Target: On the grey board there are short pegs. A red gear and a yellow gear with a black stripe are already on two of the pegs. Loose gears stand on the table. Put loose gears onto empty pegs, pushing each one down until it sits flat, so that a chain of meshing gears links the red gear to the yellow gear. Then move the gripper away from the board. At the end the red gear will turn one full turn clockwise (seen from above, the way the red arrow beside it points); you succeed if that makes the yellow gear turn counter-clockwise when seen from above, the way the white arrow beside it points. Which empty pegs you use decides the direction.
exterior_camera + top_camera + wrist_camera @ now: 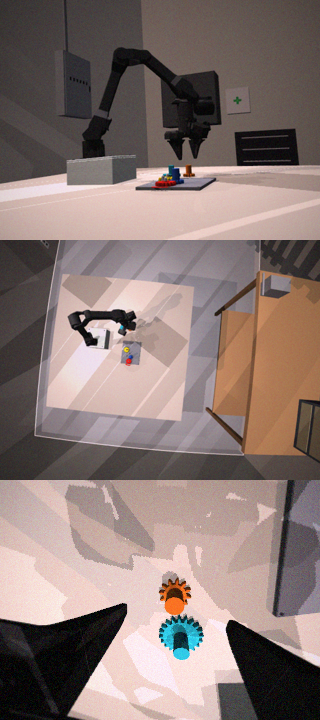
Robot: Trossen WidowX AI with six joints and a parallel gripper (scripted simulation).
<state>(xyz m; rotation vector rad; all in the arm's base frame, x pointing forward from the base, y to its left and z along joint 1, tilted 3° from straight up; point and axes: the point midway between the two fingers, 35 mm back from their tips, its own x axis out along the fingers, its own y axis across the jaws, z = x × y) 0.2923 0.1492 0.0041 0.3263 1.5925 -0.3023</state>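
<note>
My gripper tip is now 4 cm above the orange gear. Also, from my gripper tip: blue gear 26 cm to the right, 4 cm below, 2 cm ahead; teal gear 7 cm behind, 4 cm below, 1 cm to the left; yellow gear 20 cm to the right, 4 cm below, 2 cm behind.
</note>
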